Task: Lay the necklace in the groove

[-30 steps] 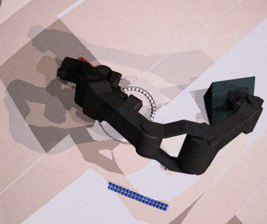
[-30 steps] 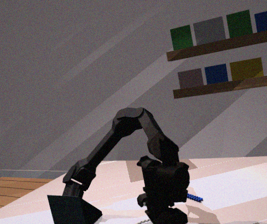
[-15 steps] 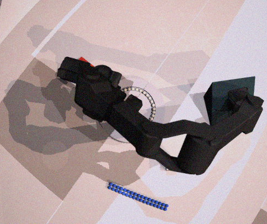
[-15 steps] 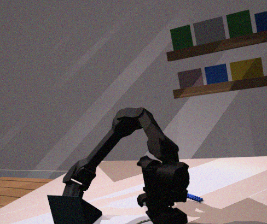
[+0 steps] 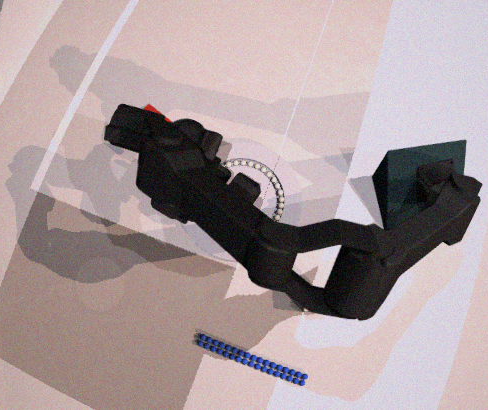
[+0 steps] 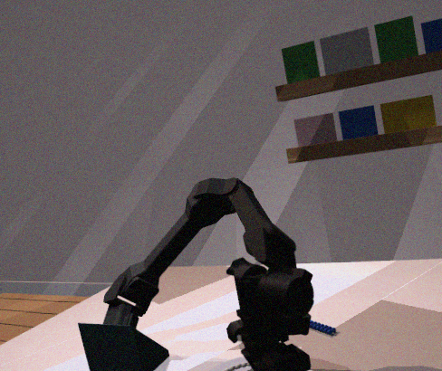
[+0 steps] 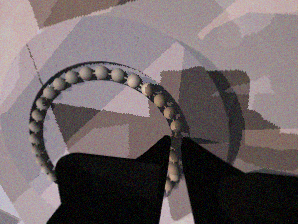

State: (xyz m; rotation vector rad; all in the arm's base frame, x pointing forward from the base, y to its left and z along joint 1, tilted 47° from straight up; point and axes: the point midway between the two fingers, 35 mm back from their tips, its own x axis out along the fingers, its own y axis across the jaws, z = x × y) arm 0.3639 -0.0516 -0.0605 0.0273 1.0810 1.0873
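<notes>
The round bead board lies 50 mm behind my gripper tip, 30 mm to the left of it and 10 mm below it. Also, from my gripper tip: small beige cube (220 mm to the left, 130 mm behind); grey block (140 mm to the right, 60 mm ahead, 10 mm below).
</notes>
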